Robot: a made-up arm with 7 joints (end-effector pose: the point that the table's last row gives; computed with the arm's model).
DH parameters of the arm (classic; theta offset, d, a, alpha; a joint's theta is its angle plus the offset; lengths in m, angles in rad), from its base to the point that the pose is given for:
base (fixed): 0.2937 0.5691 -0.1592 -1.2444
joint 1: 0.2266 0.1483 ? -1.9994
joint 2: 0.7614 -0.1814 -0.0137 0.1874
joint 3: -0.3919 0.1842 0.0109 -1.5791
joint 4: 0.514 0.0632 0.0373 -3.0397
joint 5: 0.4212 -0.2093 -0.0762 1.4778
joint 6: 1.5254 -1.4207 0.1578 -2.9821
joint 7: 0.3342 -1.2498 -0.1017 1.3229
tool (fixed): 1.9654 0.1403 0 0
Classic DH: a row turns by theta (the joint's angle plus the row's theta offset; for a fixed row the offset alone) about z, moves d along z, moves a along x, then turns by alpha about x.
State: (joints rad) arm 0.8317 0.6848 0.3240 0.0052 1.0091 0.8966 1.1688
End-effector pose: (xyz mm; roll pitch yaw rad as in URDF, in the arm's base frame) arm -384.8 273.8 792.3 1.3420 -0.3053 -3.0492
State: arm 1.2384 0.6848 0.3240 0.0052 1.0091 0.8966 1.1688
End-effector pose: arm -335.8 273.9 833.9 1.4076 -0.6860 -2.9489
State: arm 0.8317 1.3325 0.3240 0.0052 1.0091 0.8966 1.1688
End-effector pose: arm -311.1 349.8 637.2 1.7464 0.0521 2.8125
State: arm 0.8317 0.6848 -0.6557 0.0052 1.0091 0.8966 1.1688
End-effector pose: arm -344.4 24.4 888.2 0.6201 -0.2903 -2.1176
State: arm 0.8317 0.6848 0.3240 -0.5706 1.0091 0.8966 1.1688
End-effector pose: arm -235.5 271.3 873.6 1.1179 -0.6766 2.9445
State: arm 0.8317 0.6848 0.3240 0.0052 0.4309 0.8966 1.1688
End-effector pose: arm -474.5 198.9 647.1 1.6633 0.0270 -2.7400
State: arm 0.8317 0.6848 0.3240 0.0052 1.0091 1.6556 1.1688
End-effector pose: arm -436.9 228.6 1002.5 0.6756 0.0477 -2.8153
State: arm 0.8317 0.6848 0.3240 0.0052 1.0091 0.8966 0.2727
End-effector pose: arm -419.1 135.4 828.6 0.5132 0.0613 -2.9173
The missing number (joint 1, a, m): -0.0513
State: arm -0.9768 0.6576 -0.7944 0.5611 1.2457 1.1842 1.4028
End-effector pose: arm -450.1 99.7 330.2 2.5913 1.0084 -1.3418
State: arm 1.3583 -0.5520 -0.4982 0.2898 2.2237 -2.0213 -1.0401
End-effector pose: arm 155.5 -55.9 374.3 -0.3300 -0.1846 -0.5623
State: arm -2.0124 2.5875 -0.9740 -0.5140 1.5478 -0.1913 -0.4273
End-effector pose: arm -158.2 367.0 474.6 -1.6967 -0.2669 1.5073
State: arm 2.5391 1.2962 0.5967 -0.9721 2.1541 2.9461 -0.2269
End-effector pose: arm 157.0 303.2 785.3 -0.7777 0.7434 1.5734
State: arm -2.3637 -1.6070 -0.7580 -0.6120 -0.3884 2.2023 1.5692
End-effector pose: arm -125.1 -297.8 889.4 1.2382 -0.7302 0.1976
